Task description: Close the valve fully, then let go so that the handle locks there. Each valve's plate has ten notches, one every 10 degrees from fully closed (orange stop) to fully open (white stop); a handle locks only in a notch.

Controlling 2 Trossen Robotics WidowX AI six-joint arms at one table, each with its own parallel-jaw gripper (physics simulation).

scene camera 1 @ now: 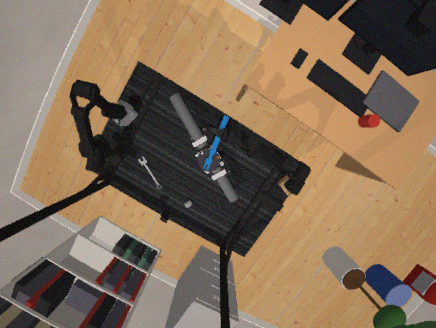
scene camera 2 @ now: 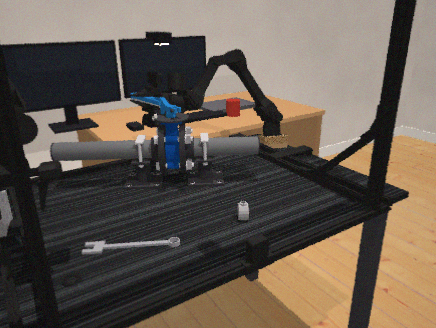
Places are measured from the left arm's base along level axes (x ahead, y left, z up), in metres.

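Pixels of known places: left gripper, fingertip midpoint: (scene camera 1: 114,151); right gripper, fingertip midpoint: (scene camera 1: 209,127) (scene camera 2: 130,97); left arm's base, link origin: (scene camera 1: 119,112); right arm's base, link origin: (scene camera 1: 289,185) (scene camera 2: 272,135).
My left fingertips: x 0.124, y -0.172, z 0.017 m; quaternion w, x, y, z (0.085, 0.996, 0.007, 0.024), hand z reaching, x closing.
Ahead of a thing's pixels: the offset from my left fingertips to its top centre. "spot": to the spot under its first point.
The valve's blue handle @(0.359 m ahead, 0.441 m left, 0.144 m up) (scene camera 1: 215,144) (scene camera 2: 156,102) lies slanted across the grey pipe's line, clearly between along it and square to it. Its far end points to the table's back edge. The valve body @(spot: 0.388 m ahead, 0.311 m left, 0.009 m up) (scene camera 2: 172,145) stands upright between two pipe pieces. A small orange mark shows beside the handle in scene camera 1; the notches are too small to make out. My right gripper (scene camera 1: 219,133) (scene camera 2: 146,104) reaches in from behind and is shut on the handle's outer part. My left gripper (scene camera 1: 125,154) is open and empty at the table's left side, far from the valve.
A grey wrench @(0.218 m ahead, 0.004 m left, 0.120 m down) (scene camera 1: 150,173) (scene camera 2: 135,244) and a small white block @(0.521 m ahead, 0.038 m left, 0.080 m down) (scene camera 1: 188,203) (scene camera 2: 243,212) lie in front of the valve. The grey pipe @(0.182 m ahead, 0.411 m left, 0.015 m up) (scene camera 1: 184,114) (scene camera 2: 95,150) runs to both sides. Dark frame posts (scene camera 2: 387,110) rise at the table's edges. A desk with monitors stands behind.
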